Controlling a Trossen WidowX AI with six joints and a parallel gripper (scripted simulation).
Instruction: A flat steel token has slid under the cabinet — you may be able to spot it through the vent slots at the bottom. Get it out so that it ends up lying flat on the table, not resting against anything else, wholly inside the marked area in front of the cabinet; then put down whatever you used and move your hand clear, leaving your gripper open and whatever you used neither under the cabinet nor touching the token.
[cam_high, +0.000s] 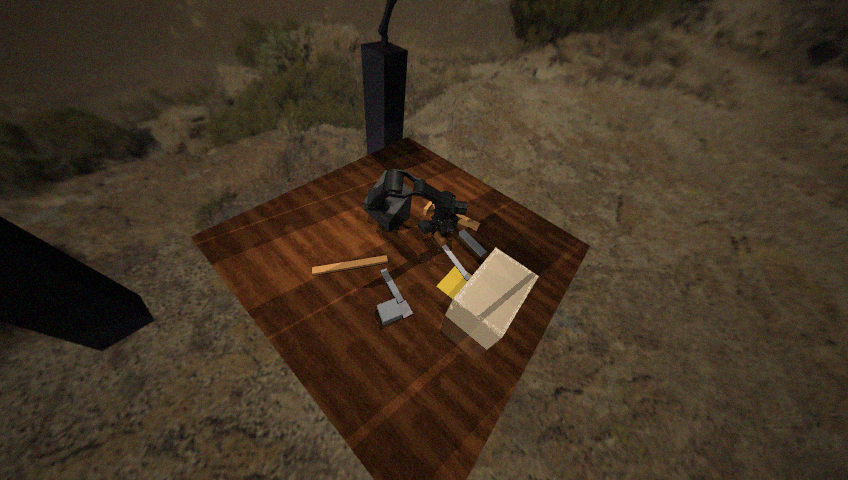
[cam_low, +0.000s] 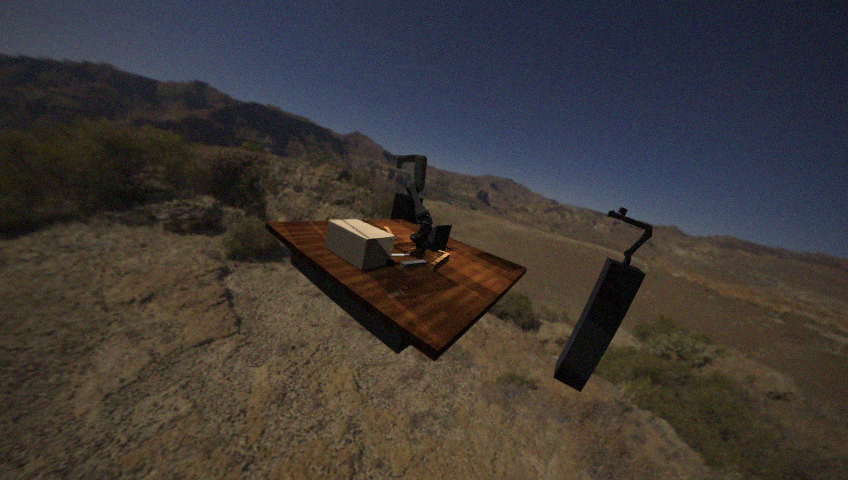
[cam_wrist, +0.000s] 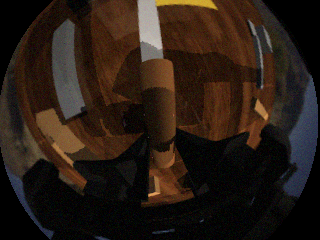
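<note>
Now: gripper tip 16 cm short of the grey bar and 8 cm to the right of it. The rest, counted from my gripper tip: steel token 35 cm ahead, 16 cm to the right; wooden stick 39 cm to the right, 14 cm behind; grey scraper 36 cm to the right, 10 cm ahead.
</note>
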